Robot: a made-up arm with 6 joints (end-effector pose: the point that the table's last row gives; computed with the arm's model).
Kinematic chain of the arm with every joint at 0, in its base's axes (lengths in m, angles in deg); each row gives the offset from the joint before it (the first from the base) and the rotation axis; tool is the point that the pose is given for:
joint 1: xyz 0 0 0.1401 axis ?
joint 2: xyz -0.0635 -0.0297 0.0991 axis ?
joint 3: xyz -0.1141 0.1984 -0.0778 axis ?
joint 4: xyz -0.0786 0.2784 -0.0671 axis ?
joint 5: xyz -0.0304 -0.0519 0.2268 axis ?
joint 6: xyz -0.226 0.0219 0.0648 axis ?
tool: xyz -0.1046 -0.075 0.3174
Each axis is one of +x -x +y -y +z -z.
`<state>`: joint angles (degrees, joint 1 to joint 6).
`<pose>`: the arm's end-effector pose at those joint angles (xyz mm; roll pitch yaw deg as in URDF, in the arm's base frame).
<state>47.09 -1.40 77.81 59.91 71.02 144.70</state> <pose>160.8 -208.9 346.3 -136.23 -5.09 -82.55</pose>
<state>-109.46 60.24 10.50 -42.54 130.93 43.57</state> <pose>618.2 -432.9 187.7 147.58 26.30 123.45</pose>
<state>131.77 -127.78 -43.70 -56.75 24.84 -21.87</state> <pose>-350.3 -609.7 -75.8 -95.54 -42.53 163.49</pose>
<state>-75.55 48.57 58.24 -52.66 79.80 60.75</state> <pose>65.0 -402.9 706.4 70.99 80.39 10.86</pose>
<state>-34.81 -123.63 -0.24 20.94 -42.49 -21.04</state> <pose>448.6 298.3 -446.4 167.41 -17.04 139.67</pose>
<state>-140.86 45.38 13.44 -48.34 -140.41 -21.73</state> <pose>558.7 -50.0 74.1 132.23 -63.24 107.45</pose>
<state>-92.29 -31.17 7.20 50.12 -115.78 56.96</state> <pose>672.2 139.9 -215.3 126.46 1.89 112.20</pose>
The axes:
joint 1: +z
joint 2: +y
joint 3: +x
joint 4: -z
joint 5: +y
joint 6: -z

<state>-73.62 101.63 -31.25 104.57 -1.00 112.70</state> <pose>881.8 214.4 244.8 109.02 -57.56 32.94</pose>
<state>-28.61 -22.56 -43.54 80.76 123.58 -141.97</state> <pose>-123.7 229.3 162.0 60.49 -65.51 2.16</pose>
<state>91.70 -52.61 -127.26 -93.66 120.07 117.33</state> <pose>98.6 334.5 -461.5 107.67 -24.10 100.71</pose>
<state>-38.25 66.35 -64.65 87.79 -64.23 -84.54</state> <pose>-231.5 996.2 300.5 -119.79 63.75 -28.33</pose>
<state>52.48 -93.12 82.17 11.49 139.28 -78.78</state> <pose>-187.1 75.8 360.8 49.39 0.10 -142.63</pose>
